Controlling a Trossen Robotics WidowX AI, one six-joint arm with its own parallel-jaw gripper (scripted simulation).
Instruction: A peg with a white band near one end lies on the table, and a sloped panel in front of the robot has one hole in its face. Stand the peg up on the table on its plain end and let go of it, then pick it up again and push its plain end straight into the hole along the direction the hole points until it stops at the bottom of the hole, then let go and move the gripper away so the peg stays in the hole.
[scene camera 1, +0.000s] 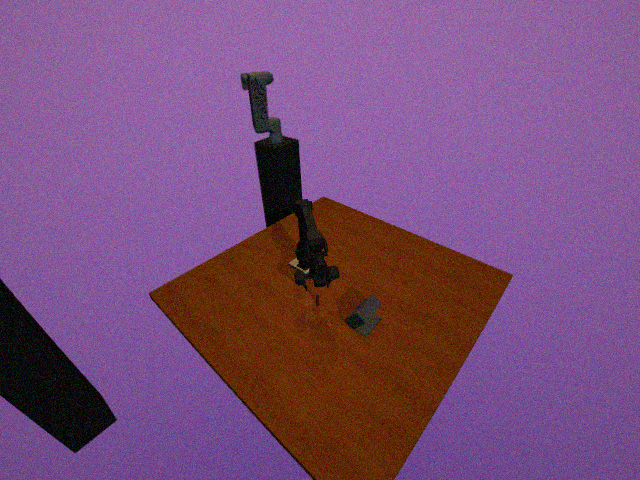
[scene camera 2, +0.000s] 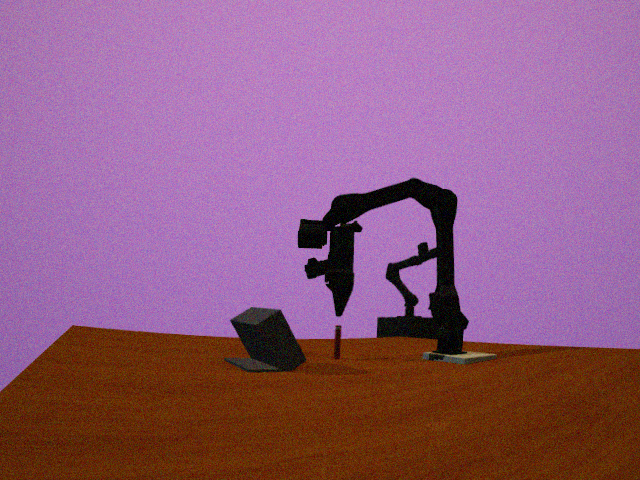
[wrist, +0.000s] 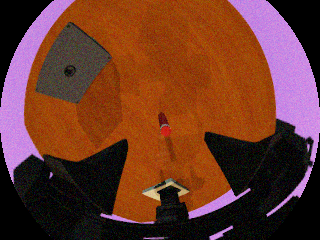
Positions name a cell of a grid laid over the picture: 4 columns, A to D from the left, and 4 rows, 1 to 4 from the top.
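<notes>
On scene camera 2 I see a grey sloped panel (scene camera 2: B3) as well as my gripper (scene camera 2: C3), which is open with nothing in it. You'd find my gripper in the wrist view (wrist: C3) too.
</notes>
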